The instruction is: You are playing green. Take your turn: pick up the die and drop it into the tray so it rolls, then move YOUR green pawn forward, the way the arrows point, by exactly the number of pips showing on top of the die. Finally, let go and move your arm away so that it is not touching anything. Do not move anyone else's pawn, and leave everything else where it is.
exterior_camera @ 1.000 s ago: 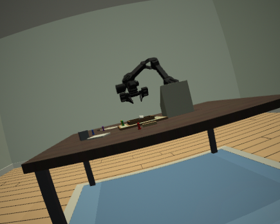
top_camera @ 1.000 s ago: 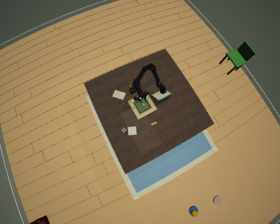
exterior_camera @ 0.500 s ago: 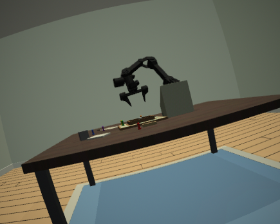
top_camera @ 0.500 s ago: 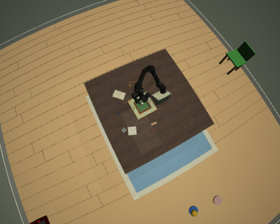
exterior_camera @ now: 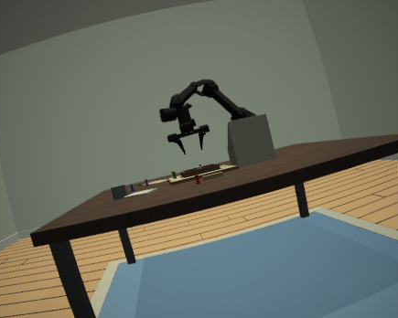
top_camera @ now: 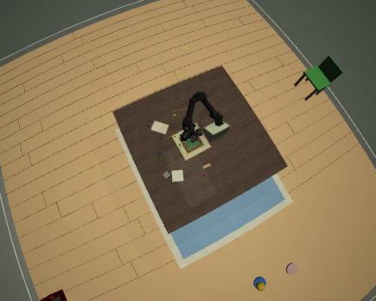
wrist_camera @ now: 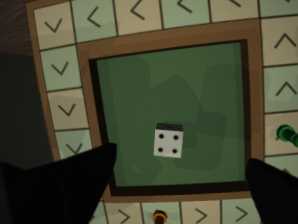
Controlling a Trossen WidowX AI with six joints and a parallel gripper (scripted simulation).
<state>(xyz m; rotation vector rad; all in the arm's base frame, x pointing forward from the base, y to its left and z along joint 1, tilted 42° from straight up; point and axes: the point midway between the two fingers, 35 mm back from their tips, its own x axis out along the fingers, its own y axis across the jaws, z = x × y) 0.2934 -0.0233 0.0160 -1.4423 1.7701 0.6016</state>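
Right now my gripper tip is 100 mm short of the green pawn, 30 mm to the left of it and 80 mm above it. From my gripper tip the other things lie so: orange pawn: 40 mm behind, 110 mm to the right, 80 mm below; white die: 10 mm behind, 10 mm to the right, 80 mm below; green tray: 10 mm behind, 100 mm below.
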